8 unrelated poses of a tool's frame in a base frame.
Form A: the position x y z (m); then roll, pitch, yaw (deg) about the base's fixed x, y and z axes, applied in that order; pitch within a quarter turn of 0, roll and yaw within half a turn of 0.
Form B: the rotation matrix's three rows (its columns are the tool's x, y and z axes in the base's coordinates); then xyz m. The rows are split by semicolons. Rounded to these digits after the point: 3 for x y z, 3 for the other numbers.
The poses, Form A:
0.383, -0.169, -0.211, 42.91, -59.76, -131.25
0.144, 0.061, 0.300, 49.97, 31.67, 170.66
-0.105, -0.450, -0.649, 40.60, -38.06, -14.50
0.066, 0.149, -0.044, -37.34, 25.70, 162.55
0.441, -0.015, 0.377, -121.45, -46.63, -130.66
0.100, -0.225, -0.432, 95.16, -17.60, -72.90
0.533, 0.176, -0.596, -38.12, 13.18, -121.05
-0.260, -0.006, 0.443, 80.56, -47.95, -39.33
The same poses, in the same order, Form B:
-0.332, 0.938, -0.095; -0.379, -0.041, 0.925; 0.864, 0.343, 0.369; 0.383, -0.169, -0.211
-0.840, -0.501, -0.209; 0.138, -0.569, 0.810; -0.525, 0.652, 0.547; 0.144, 0.061, 0.300
0.762, -0.198, -0.616; -0.197, 0.836, -0.513; 0.616, 0.512, 0.598; -0.105, -0.450, -0.649
-0.860, 0.013, -0.511; 0.270, -0.837, -0.475; -0.434, -0.547, 0.716; 0.066, 0.149, -0.044
-0.447, -0.800, 0.400; -0.521, -0.130, -0.844; 0.727, -0.586, -0.358; 0.441, -0.015, 0.377
0.280, -0.175, -0.944; -0.911, 0.261, -0.319; 0.302, 0.949, -0.086; 0.100, -0.225, -0.432
-0.502, 0.747, 0.436; -0.834, -0.285, -0.472; -0.228, -0.601, 0.766; 0.533, 0.176, -0.596
0.518, -0.463, -0.719; -0.424, 0.591, -0.686; 0.743, 0.661, 0.110; -0.260, -0.006, 0.443

